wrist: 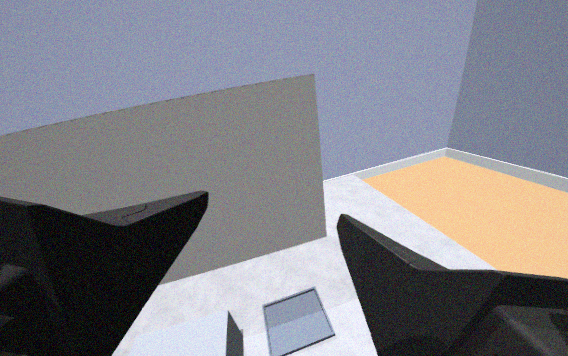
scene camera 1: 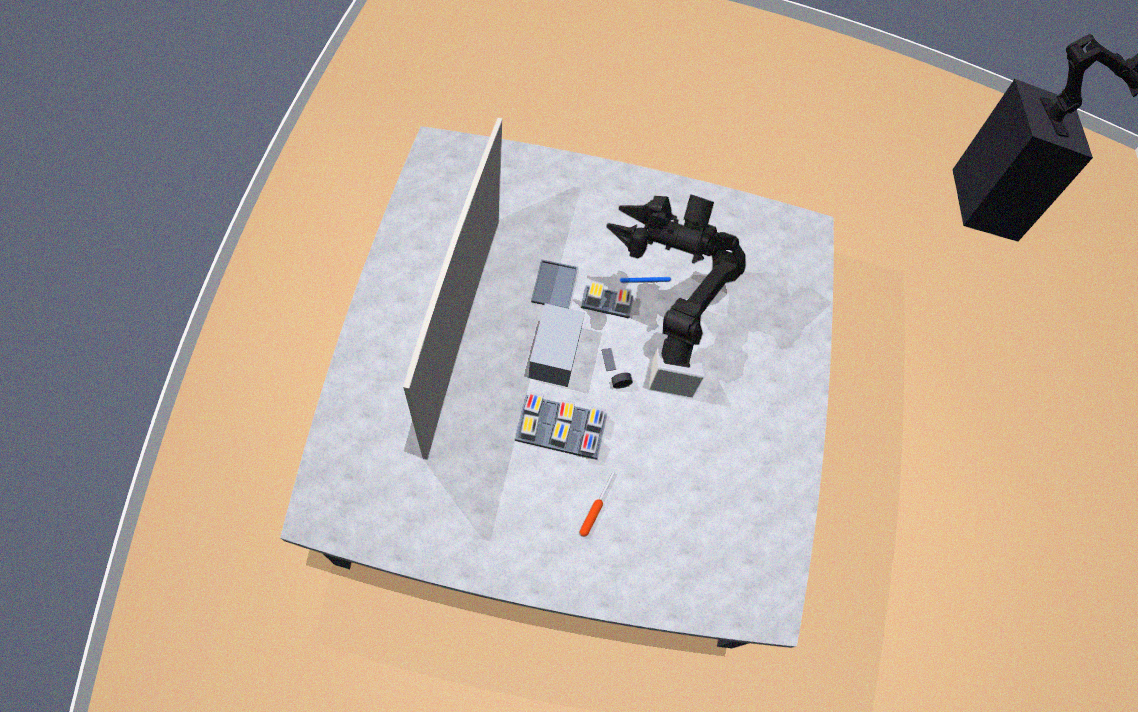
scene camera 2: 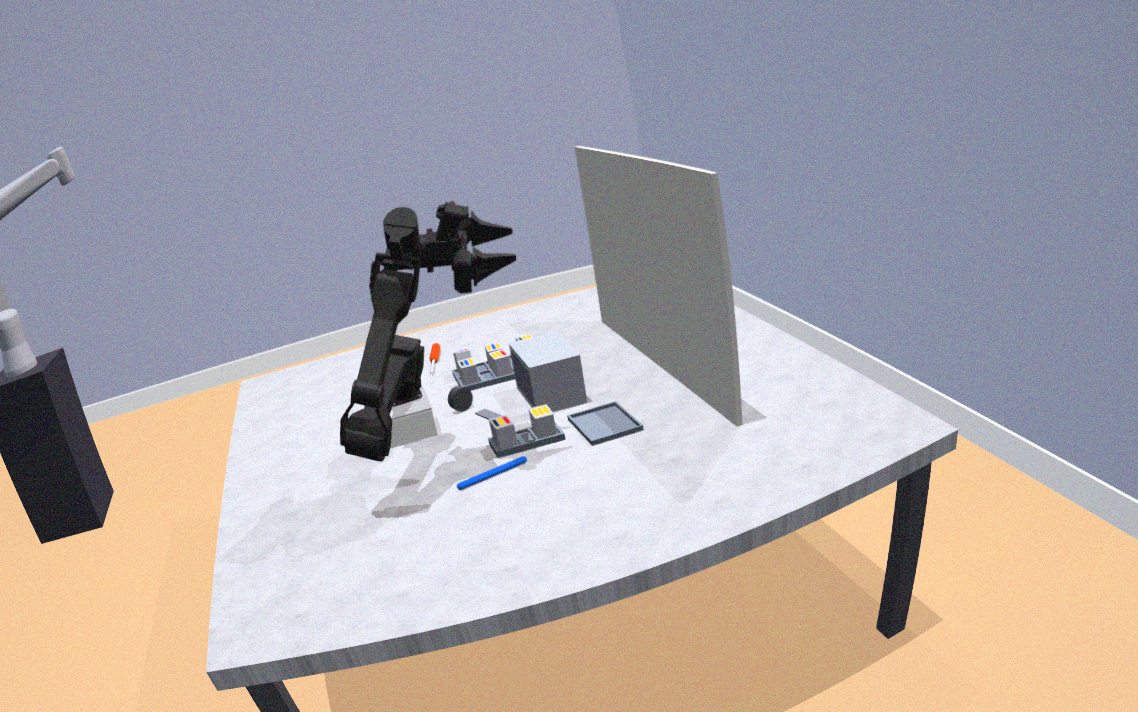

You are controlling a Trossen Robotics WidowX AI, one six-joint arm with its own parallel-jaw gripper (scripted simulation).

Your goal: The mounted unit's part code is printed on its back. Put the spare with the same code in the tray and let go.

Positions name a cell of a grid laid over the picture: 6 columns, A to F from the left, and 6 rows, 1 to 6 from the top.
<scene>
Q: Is the gripper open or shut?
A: Open.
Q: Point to a small rack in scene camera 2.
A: C4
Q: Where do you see a tall grey panel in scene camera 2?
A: D2
</scene>
